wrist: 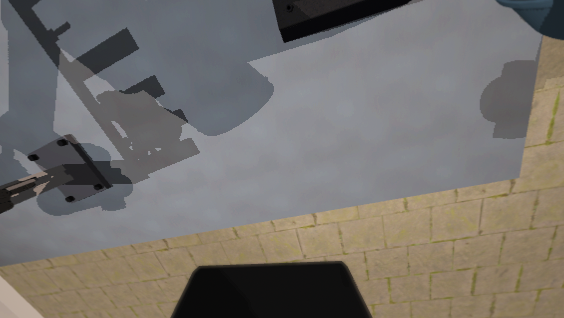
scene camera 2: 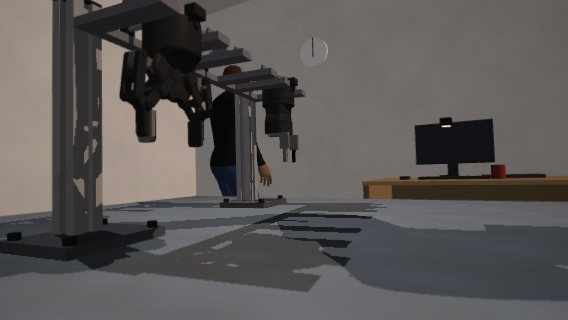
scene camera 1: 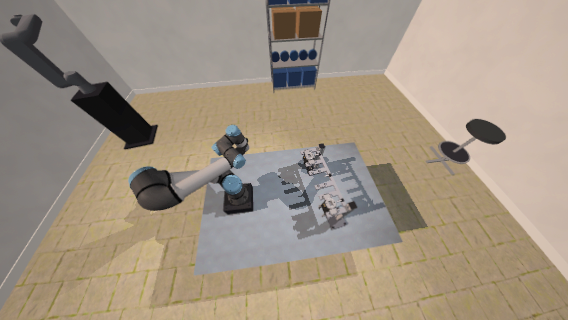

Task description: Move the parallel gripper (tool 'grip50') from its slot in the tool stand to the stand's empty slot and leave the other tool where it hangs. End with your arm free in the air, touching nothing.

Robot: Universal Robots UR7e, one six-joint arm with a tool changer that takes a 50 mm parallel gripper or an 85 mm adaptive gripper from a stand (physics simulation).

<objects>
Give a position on a tool stand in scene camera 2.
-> At 78, 228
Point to a tool stand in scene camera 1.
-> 336, 220
</objects>
